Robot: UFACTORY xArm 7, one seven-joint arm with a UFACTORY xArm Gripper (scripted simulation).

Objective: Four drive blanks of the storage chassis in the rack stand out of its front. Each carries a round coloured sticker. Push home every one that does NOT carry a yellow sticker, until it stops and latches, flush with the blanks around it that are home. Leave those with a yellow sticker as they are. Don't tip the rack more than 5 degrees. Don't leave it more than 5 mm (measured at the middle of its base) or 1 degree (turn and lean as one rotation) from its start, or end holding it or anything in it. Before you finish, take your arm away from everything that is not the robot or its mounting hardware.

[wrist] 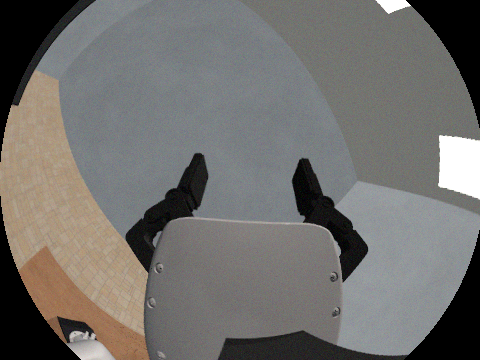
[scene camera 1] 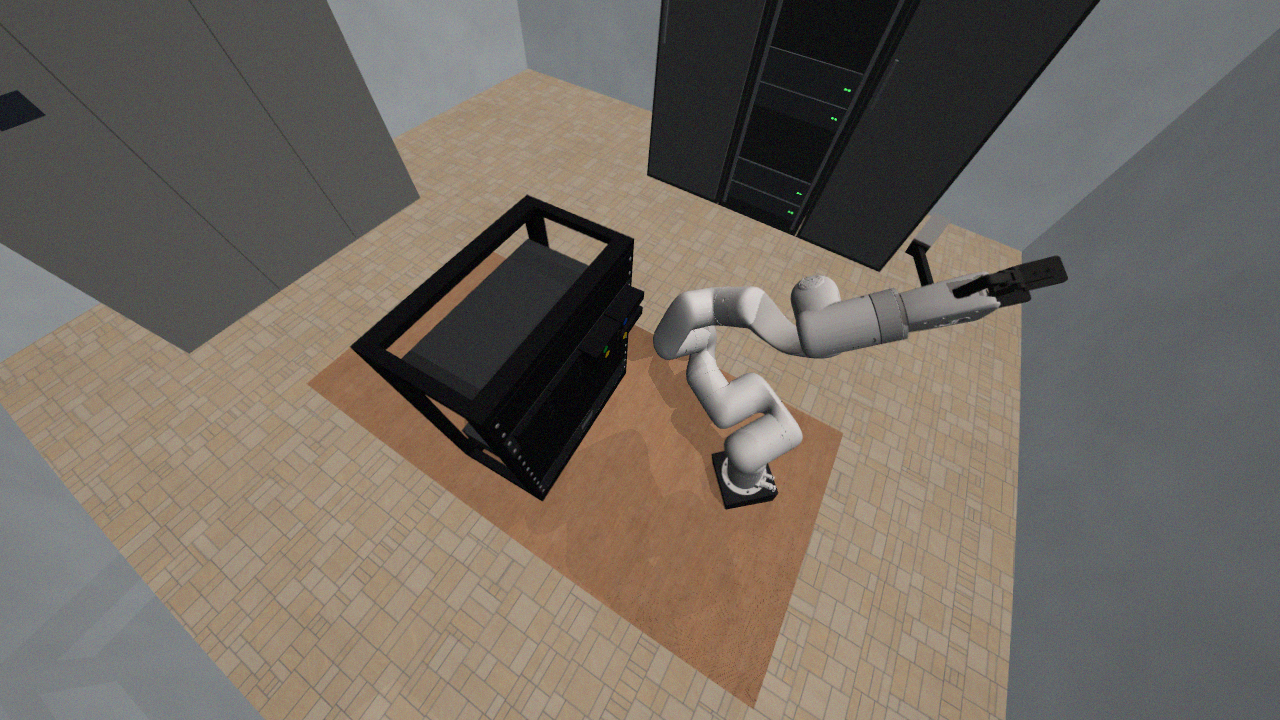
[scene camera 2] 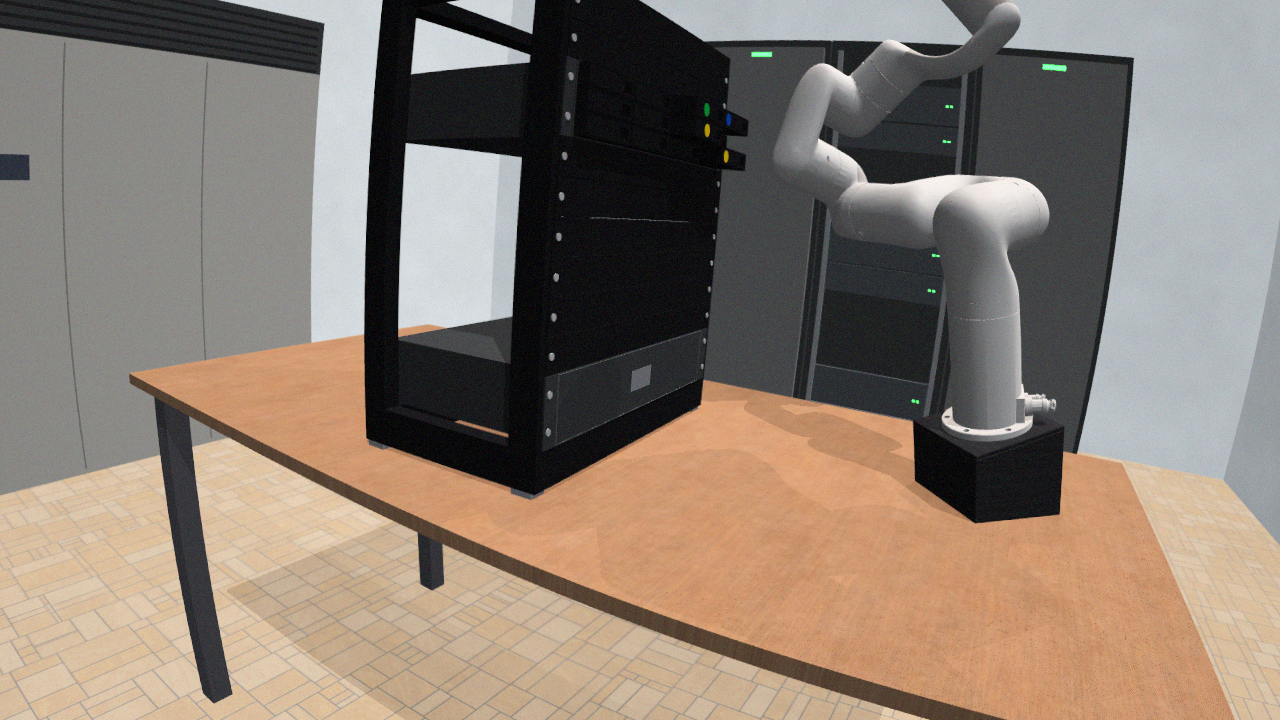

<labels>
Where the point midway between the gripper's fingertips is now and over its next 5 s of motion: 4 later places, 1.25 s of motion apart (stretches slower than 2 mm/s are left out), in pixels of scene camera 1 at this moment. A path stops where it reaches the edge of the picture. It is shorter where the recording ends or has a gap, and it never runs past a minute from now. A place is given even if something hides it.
My gripper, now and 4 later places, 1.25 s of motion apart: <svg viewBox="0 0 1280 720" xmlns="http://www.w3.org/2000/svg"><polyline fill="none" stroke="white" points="1043,279 1073,305 1038,429 715,472 628,374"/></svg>
</labels>
